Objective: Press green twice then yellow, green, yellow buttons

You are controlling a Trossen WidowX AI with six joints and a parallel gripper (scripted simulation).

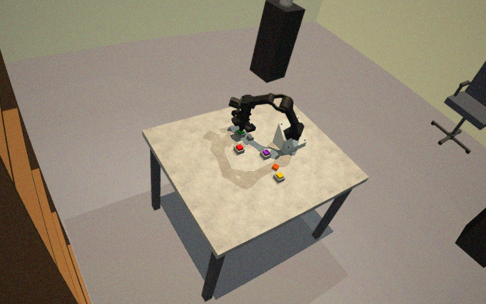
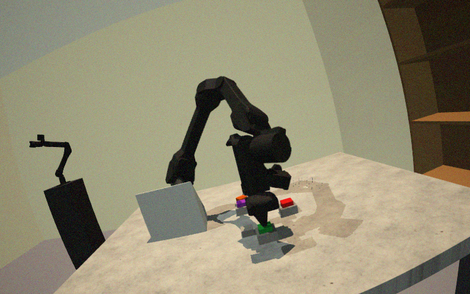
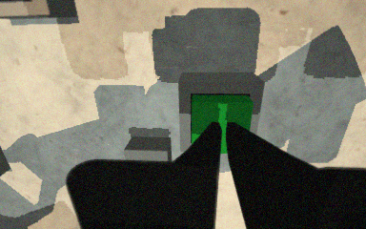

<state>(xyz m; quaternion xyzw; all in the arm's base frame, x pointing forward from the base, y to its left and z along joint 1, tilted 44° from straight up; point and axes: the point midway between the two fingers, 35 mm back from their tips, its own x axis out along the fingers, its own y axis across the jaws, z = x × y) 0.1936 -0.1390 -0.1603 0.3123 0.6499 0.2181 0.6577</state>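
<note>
Right now the green button is 10 mm below my gripper tip. From my gripper tip the other things lie so: small grey block: 40 mm behind, 60 mm to the left, 30 mm below; then purple button: 20 mm behind, 220 mm to the left, 10 mm below; then red button: 100 mm ahead, 100 mm to the left, 10 mm below.
</note>
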